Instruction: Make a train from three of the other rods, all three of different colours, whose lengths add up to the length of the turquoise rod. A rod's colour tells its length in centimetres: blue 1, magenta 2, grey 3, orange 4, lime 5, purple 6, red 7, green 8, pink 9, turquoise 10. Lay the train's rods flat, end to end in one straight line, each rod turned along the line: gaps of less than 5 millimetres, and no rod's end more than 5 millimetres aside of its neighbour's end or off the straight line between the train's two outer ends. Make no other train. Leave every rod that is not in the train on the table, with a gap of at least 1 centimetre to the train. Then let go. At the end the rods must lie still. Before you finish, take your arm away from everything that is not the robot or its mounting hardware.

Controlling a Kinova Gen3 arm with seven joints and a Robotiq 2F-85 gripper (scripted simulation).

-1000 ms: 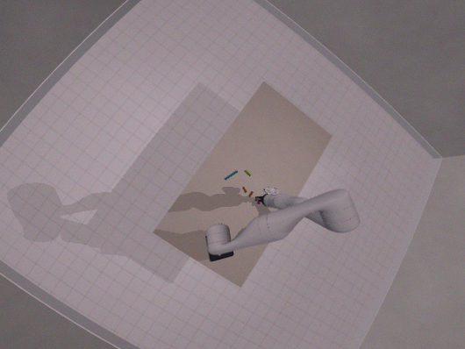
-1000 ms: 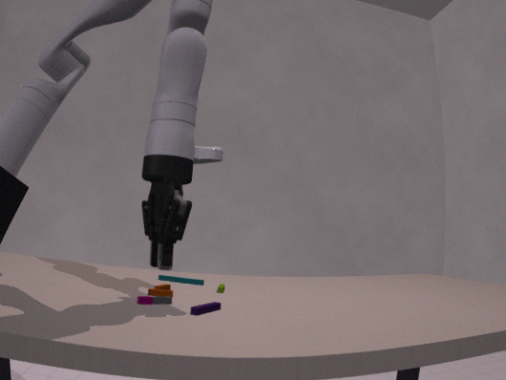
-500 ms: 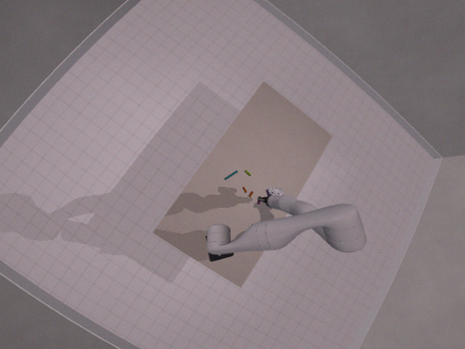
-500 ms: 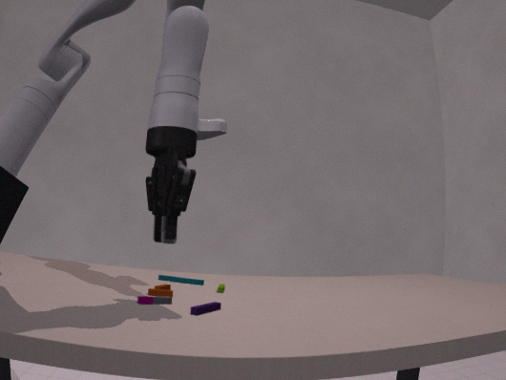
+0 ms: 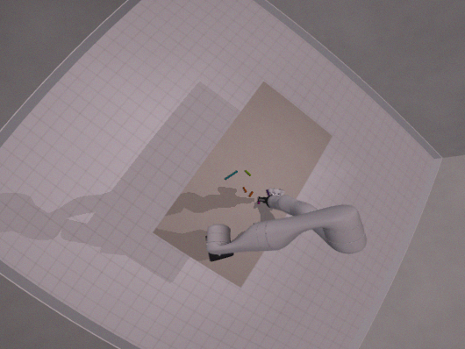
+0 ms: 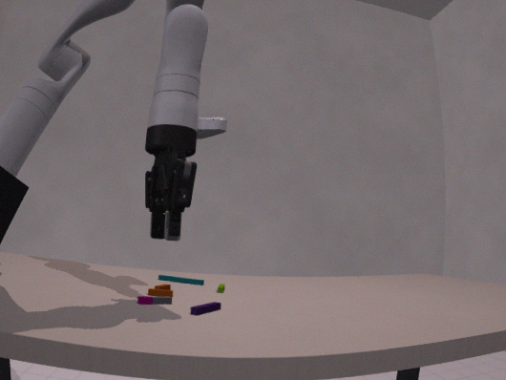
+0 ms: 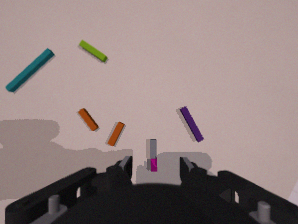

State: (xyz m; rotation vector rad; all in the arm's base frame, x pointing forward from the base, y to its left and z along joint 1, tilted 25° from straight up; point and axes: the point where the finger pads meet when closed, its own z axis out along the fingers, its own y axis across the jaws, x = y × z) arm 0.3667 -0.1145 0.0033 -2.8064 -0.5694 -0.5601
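The lime rod lies 100 mm ahead of my hand, 170 mm to the left of it and 110 mm below it. From my hand the other things lie so: grey rod (110 mm below); then purple rod (60 mm ahead, 30 mm to the right, 110 mm below); then magenta rod (20 mm behind, 10 mm to the right, 110 mm below).
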